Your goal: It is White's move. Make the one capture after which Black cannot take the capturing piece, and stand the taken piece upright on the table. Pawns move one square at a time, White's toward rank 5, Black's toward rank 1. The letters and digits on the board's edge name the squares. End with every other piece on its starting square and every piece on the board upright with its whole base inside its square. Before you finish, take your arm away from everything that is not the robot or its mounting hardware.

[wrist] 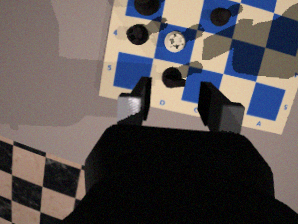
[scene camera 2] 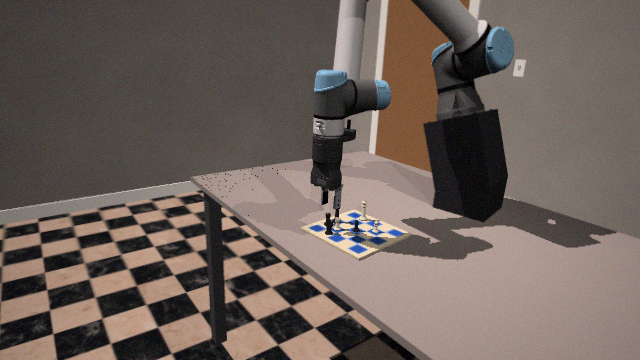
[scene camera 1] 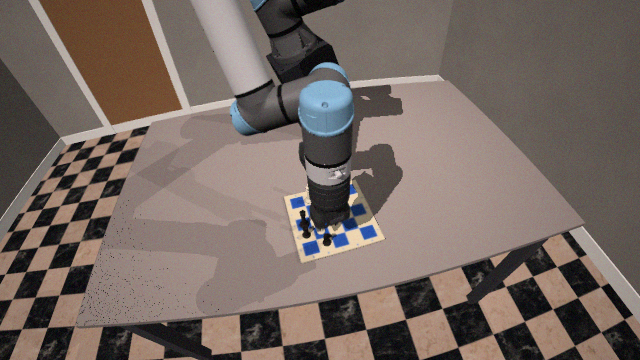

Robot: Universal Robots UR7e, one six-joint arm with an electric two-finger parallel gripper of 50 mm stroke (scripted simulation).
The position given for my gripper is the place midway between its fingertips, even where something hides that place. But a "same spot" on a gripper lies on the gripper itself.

Labels:
My gripper shows in the wrist view (175,93), in scene camera 2 and in scene camera 1. The same spot on my gripper: (scene camera 1: 322,209) is (scene camera 2: 312,158).

